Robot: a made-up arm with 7 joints. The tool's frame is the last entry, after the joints. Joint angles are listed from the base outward.
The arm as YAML. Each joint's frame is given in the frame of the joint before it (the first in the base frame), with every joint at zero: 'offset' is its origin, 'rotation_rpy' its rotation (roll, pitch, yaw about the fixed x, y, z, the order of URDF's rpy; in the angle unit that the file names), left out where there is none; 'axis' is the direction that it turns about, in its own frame. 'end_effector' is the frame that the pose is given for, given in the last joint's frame.
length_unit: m
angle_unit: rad
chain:
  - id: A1
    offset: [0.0, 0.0, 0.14]
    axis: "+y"
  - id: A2
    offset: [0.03, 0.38, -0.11]
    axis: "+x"
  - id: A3
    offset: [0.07, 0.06, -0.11]
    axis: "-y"
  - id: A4
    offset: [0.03, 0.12, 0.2]
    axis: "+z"
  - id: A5
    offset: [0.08, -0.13, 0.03]
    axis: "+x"
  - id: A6
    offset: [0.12, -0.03, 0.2]
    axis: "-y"
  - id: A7
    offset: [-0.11, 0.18, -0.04]
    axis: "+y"
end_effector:
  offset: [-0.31, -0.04, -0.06]
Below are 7 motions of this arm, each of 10 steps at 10 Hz.
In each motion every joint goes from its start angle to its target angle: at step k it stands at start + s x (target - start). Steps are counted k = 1, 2, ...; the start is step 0. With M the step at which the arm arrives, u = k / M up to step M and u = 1 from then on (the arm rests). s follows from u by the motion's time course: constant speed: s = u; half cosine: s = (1 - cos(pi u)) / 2; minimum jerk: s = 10 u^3 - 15 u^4 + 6 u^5.
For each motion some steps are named. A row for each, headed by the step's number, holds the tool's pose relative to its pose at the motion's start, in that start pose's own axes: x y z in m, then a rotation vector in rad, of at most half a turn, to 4 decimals.
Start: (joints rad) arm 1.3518 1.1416 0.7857 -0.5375 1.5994 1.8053 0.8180
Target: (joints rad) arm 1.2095 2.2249 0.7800 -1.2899 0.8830 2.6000 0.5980
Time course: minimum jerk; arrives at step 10
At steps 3, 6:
3: 0.0959 -0.0096 -0.0620 -0.0691 -0.3949 -0.0421
6: 0.4327 -0.2091 0.0189 -0.6520 -1.4948 -0.1422

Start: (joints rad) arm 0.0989 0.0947 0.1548 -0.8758 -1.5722 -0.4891 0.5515
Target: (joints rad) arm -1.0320 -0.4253 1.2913 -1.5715 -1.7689 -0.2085 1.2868
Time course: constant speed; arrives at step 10
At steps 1, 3, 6, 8, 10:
1: 0.0062 -0.0245 0.0225 0.2176 0.0980 0.0267
3: 0.0315 -0.0983 0.0478 0.6345 0.2912 0.1608
6: 0.1053 -0.2171 0.0091 1.1861 0.5199 0.5473
8: 0.1745 -0.2576 -0.0563 1.4848 0.5862 0.9075
10: 0.2514 -0.2507 -0.1218 1.7135 0.5458 1.3204

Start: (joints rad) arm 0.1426 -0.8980 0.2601 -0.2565 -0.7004 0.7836 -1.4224
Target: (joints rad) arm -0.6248 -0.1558 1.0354 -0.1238 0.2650 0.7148 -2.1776
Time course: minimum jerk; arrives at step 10
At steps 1, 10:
1: 0.0019 -0.0031 -0.0042 -0.0174 -0.0094 -0.0065
10: 0.4085 -0.5400 0.2857 -1.8787 -1.7092 0.1036

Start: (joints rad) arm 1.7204 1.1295 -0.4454 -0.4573 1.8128 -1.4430 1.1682
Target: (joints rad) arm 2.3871 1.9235 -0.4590 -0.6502 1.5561 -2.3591 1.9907
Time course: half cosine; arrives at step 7
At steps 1, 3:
1: -0.0134 -0.0218 0.0045 -0.0081 0.0588 0.0368
3: -0.0447 -0.1694 0.0355 -0.1585 0.4603 0.2520

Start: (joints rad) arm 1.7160 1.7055 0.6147 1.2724 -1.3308 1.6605 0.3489
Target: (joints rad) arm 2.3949 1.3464 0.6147 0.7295 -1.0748 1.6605 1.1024
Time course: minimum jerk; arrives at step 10
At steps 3, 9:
3: -0.0453 0.0149 0.0880 0.0552 0.2886 0.0255
9: 0.0706 0.0046 0.4505 0.1401 1.7650 0.2586

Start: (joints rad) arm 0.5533 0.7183 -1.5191 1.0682 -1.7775 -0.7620 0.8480
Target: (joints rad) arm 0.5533 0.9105 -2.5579 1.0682 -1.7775 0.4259 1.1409
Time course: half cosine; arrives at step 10
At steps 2, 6, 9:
2: 0.0230 -0.0292 -0.0353 -0.0427 -0.1132 0.0871
6: 0.2519 -0.1236 -0.1375 -0.1748 -0.7577 0.6561
9: 0.3869 -0.0826 -0.1239 -0.1552 -1.0845 1.0286

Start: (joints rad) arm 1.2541 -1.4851 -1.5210 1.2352 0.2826 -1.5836 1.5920
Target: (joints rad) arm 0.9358 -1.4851 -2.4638 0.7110 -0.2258 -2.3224 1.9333
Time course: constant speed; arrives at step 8
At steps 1, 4, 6, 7, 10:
1: -0.0044 -0.0794 0.0292 -0.0638 0.1229 0.0579
4: 0.0030 -0.2660 0.1933 -0.2899 0.5643 0.1566
6: 0.0316 -0.3240 0.3426 -0.4472 0.9130 0.1452
7: 0.0547 -0.3300 0.4189 -0.5194 1.1015 0.1141
10: 0.0842 -0.3218 0.4912 -0.5830 1.2981 0.0659

